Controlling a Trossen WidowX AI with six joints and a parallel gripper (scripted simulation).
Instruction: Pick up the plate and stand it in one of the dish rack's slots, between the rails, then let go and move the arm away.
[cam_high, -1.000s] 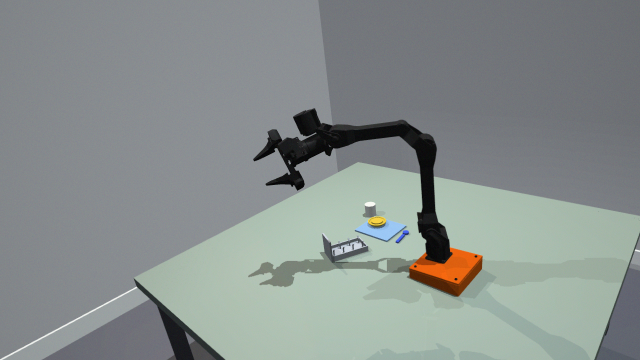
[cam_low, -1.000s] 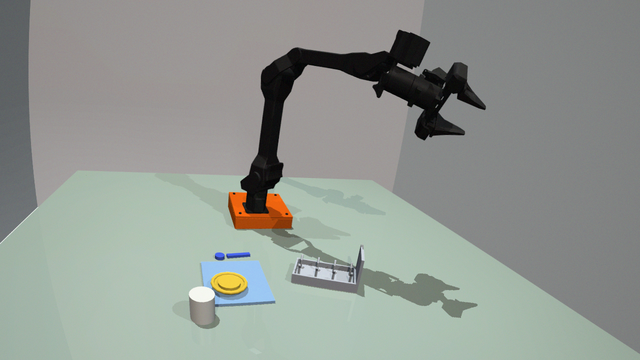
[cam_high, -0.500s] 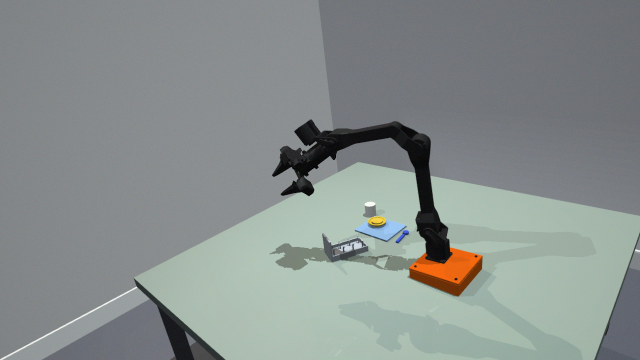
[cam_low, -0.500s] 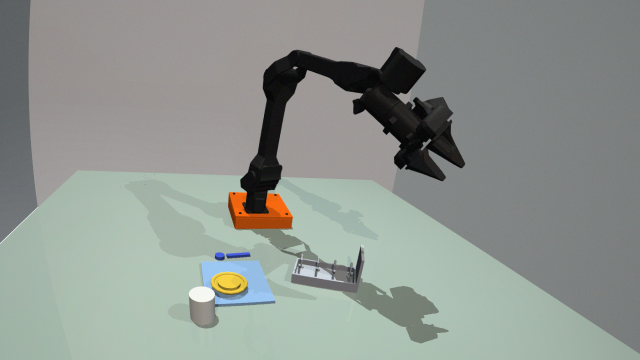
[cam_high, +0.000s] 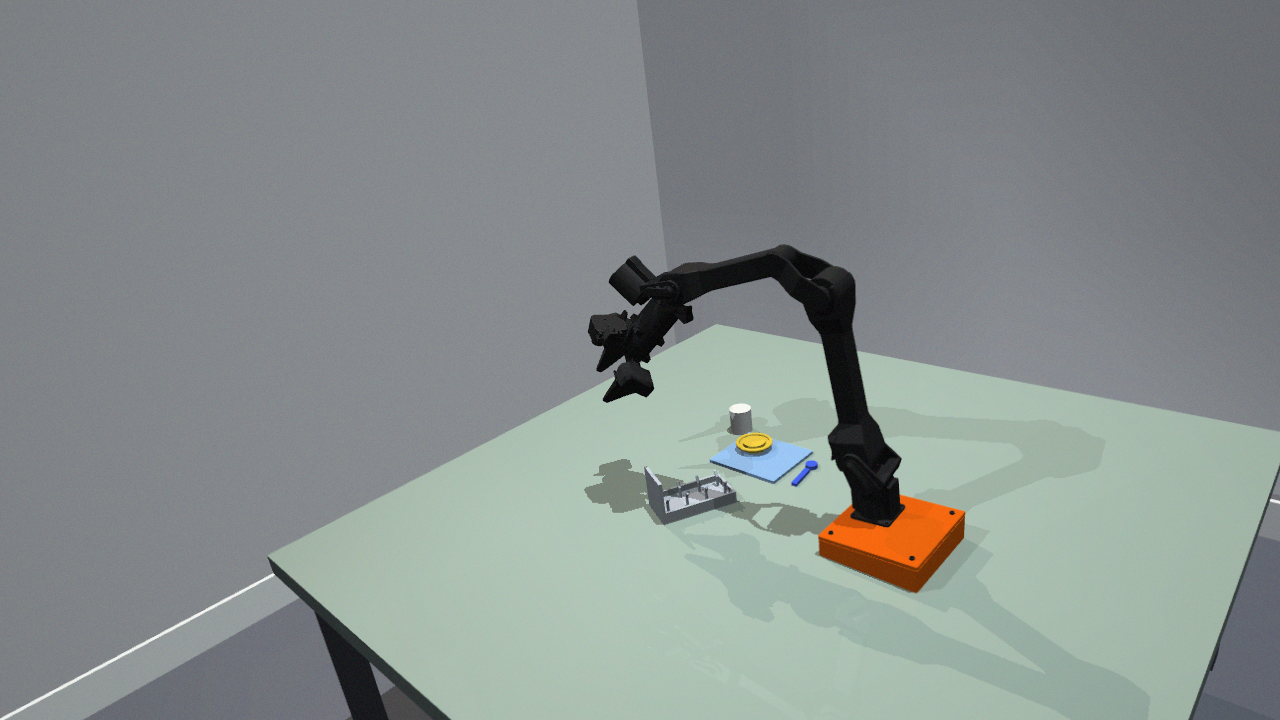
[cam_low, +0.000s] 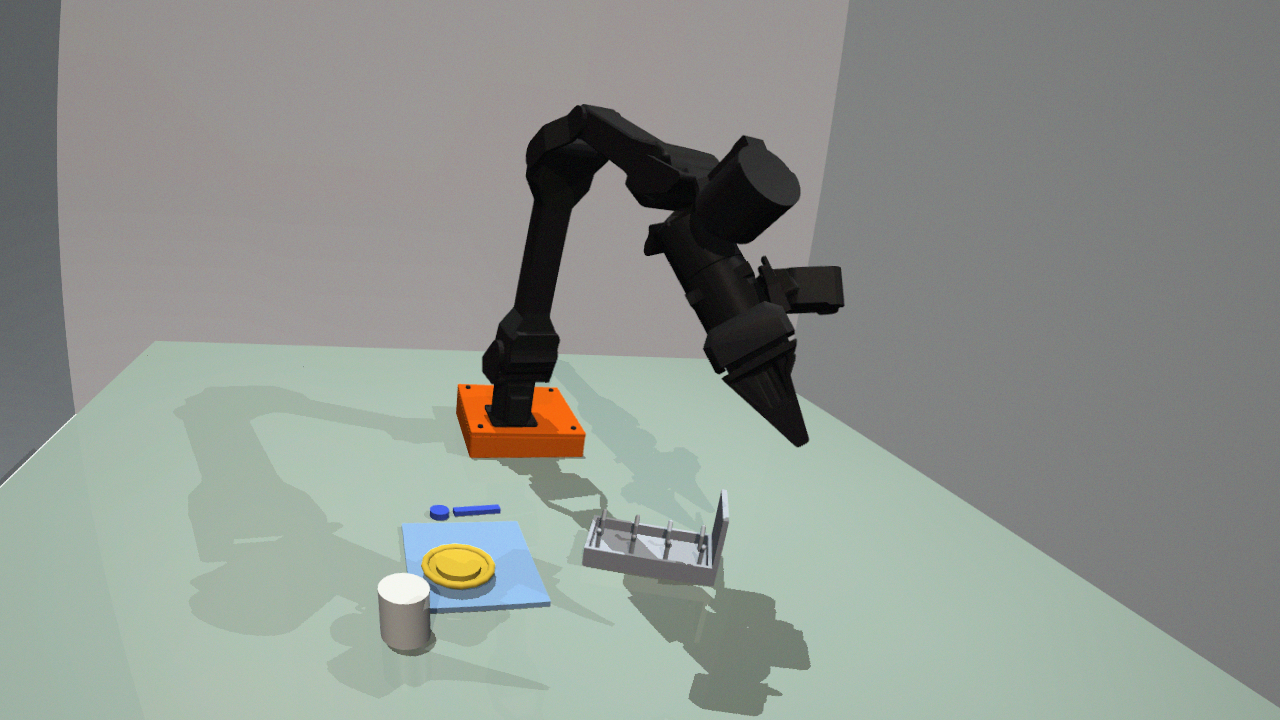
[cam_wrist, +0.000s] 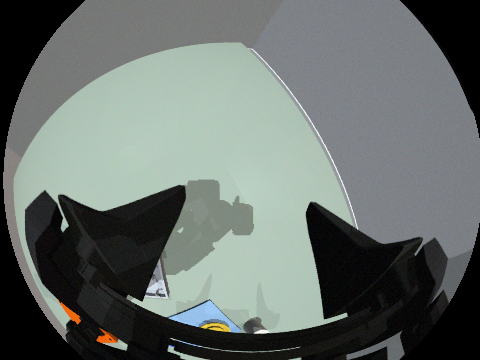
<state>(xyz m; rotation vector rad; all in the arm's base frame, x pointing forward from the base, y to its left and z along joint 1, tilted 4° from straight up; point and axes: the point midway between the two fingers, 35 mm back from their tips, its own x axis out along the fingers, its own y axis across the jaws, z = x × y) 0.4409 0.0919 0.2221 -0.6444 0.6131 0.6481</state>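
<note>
Now: gripper tip 240 mm to the left of the yellow plate, 190 mm above it and 150 mm past it. The rest, counted from my gripper tip: white cylinder (300 mm to the right, 180 mm below, 80 mm behind); grey dish rack (190 mm below, 160 mm behind, 30 mm to the right); light blue mat (220 mm to the right, 210 mm below, 180 mm behind).
</note>
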